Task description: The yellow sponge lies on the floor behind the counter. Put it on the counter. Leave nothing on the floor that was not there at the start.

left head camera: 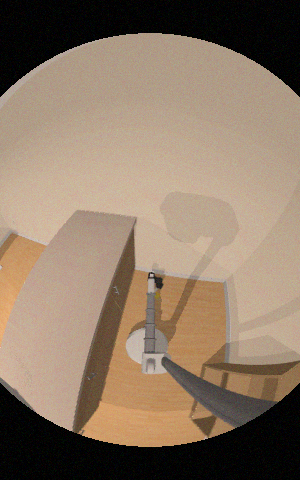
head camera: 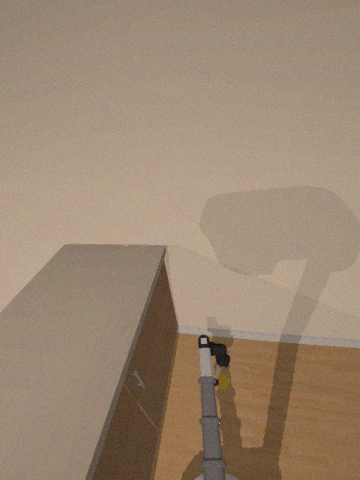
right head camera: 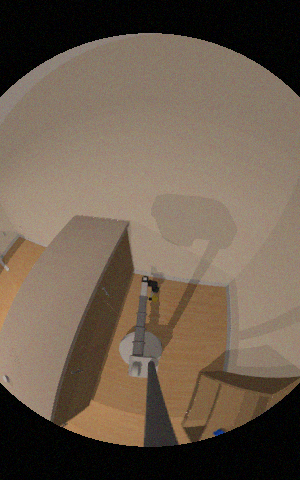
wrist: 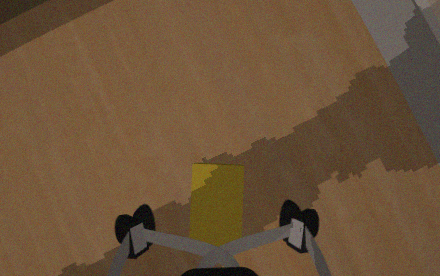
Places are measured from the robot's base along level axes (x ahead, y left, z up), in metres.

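Pixels of known places: gripper, fingertip midpoint: (left head camera: 155,291) (head camera: 220,373) (right head camera: 153,294) (wrist: 217,219).
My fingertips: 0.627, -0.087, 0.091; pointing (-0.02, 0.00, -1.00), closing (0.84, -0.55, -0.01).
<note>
Behind a point stands the place of what it marks, as x, y, z.
The yellow sponge (head camera: 223,381) @(0.608, -0.104, 0.018) (left head camera: 157,295) @(0.598, -0.117, 0.017) (right head camera: 155,298) @(0.609, -0.118, 0.017) (wrist: 216,205) @(0.625, -0.087, 0.018) lies on the floor to the right of the counter. In the wrist view it is partly in shadow, and its near end is hidden by the gripper's links. My gripper (wrist: 217,219) @(0.627, -0.087, 0.091) is open above the sponge, with one fingertip to each side of it and a gap on both sides. The counter (head camera: 75,325) @(0.507, 0.458, 0.882) (left head camera: 65,300) @(0.215, 0.477, 0.883) (right head camera: 55,300) @(0.199, 0.474, 0.882) stands on the left, with its top well above the floor.
The wall and its light skirting (head camera: 260,337) @(0.884, -0.414, 0.014) (wrist: 385,40) @(0.939, -0.041, -0.008) are close beyond the gripper. The counter's side with handles runs along the left of the arm. A wooden piece of furniture (left head camera: 250,369) @(-0.326, -0.738, 0.662) (right head camera: 240,382) @(-0.322, -0.714, 0.646) stands at the lower right, with a blue object (right head camera: 219,432) near it.
</note>
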